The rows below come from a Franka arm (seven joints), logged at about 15 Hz.
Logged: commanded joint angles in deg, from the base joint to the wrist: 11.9, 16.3, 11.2, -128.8, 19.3, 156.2, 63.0; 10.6, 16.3, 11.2, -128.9, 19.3, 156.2, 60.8; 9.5, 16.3, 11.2, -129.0, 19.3, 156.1, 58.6; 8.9, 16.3, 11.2, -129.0, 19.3, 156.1, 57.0; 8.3, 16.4, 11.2, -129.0, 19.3, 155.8, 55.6; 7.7, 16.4, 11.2, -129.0, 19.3, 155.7, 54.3; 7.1, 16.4, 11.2, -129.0, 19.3, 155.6, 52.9; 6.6, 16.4, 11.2, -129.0, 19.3, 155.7, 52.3; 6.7, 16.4, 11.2, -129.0, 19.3, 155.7, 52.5; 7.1, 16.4, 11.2, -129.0, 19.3, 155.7, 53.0; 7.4, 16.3, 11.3, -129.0, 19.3, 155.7, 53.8; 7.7, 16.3, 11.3, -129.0, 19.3, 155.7, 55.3; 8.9, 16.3, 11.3, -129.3, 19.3, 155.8, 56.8; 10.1, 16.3, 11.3, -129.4, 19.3, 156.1, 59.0; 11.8, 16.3, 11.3, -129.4, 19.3, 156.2, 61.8; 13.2, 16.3, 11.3, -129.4, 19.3, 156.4, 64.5; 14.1, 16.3, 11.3, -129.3, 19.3, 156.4, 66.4; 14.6, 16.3, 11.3, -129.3, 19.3, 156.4, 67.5; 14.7, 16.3, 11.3, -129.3, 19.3, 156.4, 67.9; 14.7, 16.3, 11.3, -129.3, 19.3, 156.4, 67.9; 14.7, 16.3, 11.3, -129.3, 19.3, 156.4, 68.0; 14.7, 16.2, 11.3, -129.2, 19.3, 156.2, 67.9; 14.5, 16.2, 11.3, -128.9, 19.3, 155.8, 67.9
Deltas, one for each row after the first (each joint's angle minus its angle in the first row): -1.3, 0.0, 0.0, -0.1, 0.0, 0.0, -2.2; -2.4, 0.0, 0.0, -0.2, 0.0, -0.1, -4.4; -3.0, 0.0, 0.0, -0.2, 0.0, -0.1, -6.0; -3.6, 0.1, 0.0, -0.2, 0.0, -0.4, -7.4; -4.2, 0.1, 0.0, -0.2, 0.0, -0.5, -8.7; -4.8, 0.1, 0.0, -0.2, 0.0, -0.6, -10.1; -5.3, 0.1, 0.0, -0.2, 0.0, -0.5, -10.7; -5.2, 0.1, 0.0, -0.2, 0.0, -0.5, -10.5; -4.8, 0.1, 0.0, -0.2, 0.0, -0.5, -10.0; -4.5, 0.0, 0.1, -0.2, 0.0, -0.5, -9.2; -4.2, 0.0, 0.1, -0.2, 0.0, -0.5, -7.7; -3.0, 0.0, 0.1, -0.5, 0.0, -0.4, -6.2; -1.8, 0.0, 0.1, -0.6, 0.0, -0.1, -4.0; -0.1, 0.0, 0.1, -0.6, 0.0, 0.0, -1.2; 1.3, 0.0, 0.1, -0.6, 0.0, 0.2, 1.5; 2.2, 0.0, 0.1, -0.5, 0.0, 0.2, 3.4; 2.7, 0.0, 0.1, -0.5, 0.0, 0.2, 4.5; 2.8, 0.0, 0.1, -0.5, 0.0, 0.2, 4.9; 2.8, 0.0, 0.1, -0.5, 0.0, 0.2, 4.9; 2.8, 0.0, 0.1, -0.5, 0.0, 0.2, 5.0; 2.8, -0.1, 0.1, -0.4, 0.0, 0.0, 4.9; 2.6, -0.1, 0.1, -0.1, 0.0, -0.4, 4.9
